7 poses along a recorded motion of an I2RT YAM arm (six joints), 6.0 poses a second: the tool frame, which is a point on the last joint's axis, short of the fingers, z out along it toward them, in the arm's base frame.
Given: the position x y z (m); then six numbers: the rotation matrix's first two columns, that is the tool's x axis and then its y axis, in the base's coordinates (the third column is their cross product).
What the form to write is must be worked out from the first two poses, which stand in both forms.
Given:
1: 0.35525 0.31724 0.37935 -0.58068 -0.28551 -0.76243 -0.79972 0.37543 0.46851
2: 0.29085 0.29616 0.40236 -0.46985 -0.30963 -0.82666 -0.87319 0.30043 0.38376
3: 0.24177 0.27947 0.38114 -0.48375 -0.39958 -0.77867 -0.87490 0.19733 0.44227
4: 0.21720 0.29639 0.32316 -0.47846 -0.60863 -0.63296 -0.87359 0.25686 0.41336
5: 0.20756 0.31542 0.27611 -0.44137 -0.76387 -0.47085 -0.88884 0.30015 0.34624
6: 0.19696 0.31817 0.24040 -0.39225 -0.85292 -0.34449 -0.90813 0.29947 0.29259
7: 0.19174 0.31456 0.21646 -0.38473 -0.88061 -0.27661 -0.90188 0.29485 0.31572
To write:
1: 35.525 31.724 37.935 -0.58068 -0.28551 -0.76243 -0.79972 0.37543 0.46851
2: 29.085 29.616 40.236 -0.46985 -0.30963 -0.82666 -0.87319 0.30043 0.38376
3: 24.177 27.947 38.114 -0.48375 -0.39958 -0.77867 -0.87490 0.19733 0.44227
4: 21.720 29.639 32.316 -0.47846 -0.60863 -0.63296 -0.87359 0.25686 0.41336
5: 20.756 31.542 27.611 -0.44137 -0.76387 -0.47085 -0.88884 0.30015 0.34624
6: 19.696 31.817 24.040 -0.39225 -0.85292 -0.34449 -0.90813 0.29947 0.29259
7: 19.174 31.456 21.646 -0.38473 -0.88061 -0.27661 -0.90188 0.29485 0.31572
